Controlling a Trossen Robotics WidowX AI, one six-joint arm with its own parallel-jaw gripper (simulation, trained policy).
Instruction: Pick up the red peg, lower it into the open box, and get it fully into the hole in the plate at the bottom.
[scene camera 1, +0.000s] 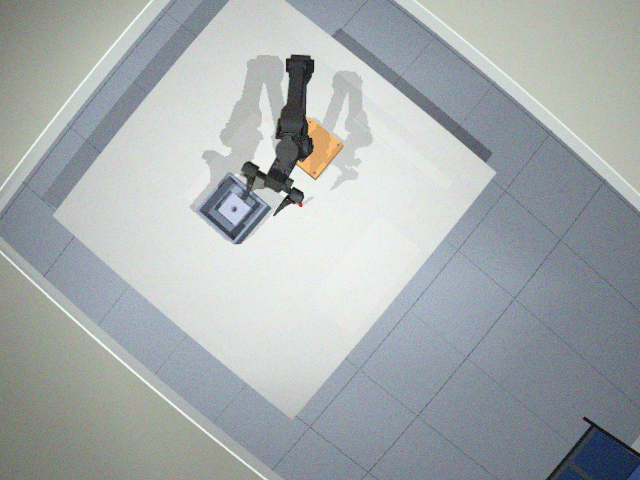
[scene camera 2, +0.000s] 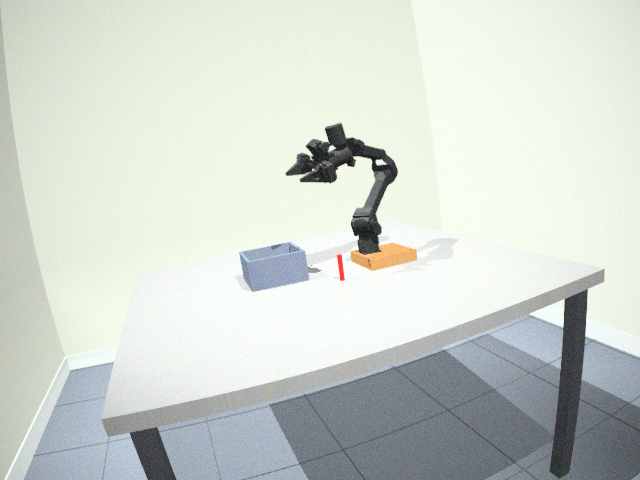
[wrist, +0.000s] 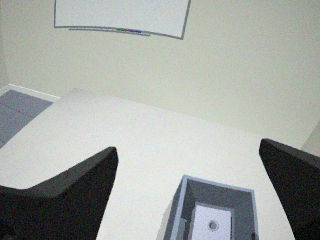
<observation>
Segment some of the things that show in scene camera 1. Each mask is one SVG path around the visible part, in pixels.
My gripper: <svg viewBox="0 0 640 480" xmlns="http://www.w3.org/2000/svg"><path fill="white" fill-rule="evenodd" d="M245 163L241 170L245 173L244 176L246 176L244 200L247 199L257 176L264 180L263 185L277 193L280 193L282 190L288 194L278 206L273 216L291 203L302 203L304 193L294 186L291 189L294 180L289 175L295 165L282 162L276 157L266 174L260 171L259 166L254 165L252 162Z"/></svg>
A blue-grey box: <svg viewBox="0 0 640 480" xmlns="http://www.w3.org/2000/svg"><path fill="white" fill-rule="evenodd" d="M229 172L195 211L232 242L233 245L242 243L270 211L271 207L251 190L247 199L244 200L246 185ZM233 192L238 194L243 201L253 208L239 226L234 226L229 219L218 211Z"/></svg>
</observation>
